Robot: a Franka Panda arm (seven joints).
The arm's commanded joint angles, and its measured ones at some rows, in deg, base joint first. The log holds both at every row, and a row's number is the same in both.
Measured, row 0:
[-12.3, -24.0, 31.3, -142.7, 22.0, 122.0, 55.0]
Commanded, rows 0 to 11:
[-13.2, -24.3, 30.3, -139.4, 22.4, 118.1, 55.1]
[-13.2, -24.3, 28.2, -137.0, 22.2, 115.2, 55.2]
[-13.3, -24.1, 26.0, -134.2, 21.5, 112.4, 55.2]
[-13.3, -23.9, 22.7, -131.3, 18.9, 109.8, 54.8]
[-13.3, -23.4, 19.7, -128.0, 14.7, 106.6, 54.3]
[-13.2, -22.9, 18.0, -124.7, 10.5, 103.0, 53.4]
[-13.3, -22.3, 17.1, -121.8, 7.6, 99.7, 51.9]
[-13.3, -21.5, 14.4, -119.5, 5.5, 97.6, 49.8]
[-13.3, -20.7, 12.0, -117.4, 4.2, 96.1, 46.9]
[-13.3, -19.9, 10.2, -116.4, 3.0, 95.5, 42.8]
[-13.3, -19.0, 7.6, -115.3, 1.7, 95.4, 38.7]
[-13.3, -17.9, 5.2, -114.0, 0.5, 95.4, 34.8]
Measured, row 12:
[-13.2, -22.7, 10.4, -119.2, 4.3, 97.4, 44.2]
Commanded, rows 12 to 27:
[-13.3, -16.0, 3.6, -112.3, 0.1, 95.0, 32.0]
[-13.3, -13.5, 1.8, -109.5, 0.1, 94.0, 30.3]
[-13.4, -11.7, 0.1, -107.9, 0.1, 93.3, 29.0]
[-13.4, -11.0, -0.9, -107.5, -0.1, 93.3, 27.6]
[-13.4, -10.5, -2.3, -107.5, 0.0, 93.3, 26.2]
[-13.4, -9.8, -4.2, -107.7, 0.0, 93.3, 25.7]
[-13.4, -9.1, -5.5, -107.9, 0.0, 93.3, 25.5]
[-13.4, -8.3, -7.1, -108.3, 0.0, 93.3, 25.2]
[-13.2, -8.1, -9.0, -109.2, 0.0, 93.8, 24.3]
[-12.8, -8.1, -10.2, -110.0, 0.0, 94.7, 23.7]
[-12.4, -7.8, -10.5, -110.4, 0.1, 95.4, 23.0]
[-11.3, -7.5, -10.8, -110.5, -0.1, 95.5, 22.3]
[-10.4, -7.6, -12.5, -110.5, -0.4, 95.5, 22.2]
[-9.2, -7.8, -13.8, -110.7, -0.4, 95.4, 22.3]
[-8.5, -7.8, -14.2, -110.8, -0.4, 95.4, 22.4]
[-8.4, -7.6, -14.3, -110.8, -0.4, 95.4, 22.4]
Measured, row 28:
[-11.1, -7.1, -12.5, -110.4, 1.0, 95.4, 22.4]
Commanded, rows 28 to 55:
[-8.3, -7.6, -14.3, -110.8, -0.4, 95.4, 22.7]
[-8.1, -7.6, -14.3, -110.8, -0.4, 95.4, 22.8]
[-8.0, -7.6, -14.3, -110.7, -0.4, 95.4, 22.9]
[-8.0, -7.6, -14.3, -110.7, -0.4, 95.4, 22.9]
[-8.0, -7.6, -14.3, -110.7, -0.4, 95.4, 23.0]
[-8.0, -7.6, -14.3, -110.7, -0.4, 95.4, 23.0]
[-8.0, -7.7, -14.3, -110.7, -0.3, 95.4, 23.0]
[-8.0, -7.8, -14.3, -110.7, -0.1, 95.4, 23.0]
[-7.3, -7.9, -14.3, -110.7, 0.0, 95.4, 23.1]
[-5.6, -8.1, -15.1, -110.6, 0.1, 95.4, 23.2]
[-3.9, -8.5, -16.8, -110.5, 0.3, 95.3, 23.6]
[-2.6, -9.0, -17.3, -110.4, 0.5, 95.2, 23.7]
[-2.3, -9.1, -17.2, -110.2, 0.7, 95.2, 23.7]
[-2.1, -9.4, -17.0, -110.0, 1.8, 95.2, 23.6]
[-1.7, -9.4, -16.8, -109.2, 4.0, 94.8, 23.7]
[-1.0, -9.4, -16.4, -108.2, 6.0, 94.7, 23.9]
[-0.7, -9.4, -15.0, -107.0, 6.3, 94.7, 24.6]
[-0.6, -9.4, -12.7, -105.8, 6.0, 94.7, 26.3]
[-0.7, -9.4, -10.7, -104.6, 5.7, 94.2, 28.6]
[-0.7, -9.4, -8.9, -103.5, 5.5, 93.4, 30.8]
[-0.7, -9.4, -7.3, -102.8, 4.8, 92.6, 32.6]
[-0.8, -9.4, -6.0, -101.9, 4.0, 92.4, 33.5]
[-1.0, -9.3, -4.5, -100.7, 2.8, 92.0, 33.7]
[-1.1, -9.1, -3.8, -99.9, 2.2, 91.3, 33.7]
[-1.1, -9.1, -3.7, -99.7, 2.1, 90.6, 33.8]
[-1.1, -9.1, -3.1, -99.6, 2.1, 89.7, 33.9]
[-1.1, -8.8, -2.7, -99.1, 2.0, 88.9, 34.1]
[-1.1, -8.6, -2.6, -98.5, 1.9, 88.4, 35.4]
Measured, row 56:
[-0.5, -9.7, -3.7, -100.9, 3.2, 91.3, 33.5]
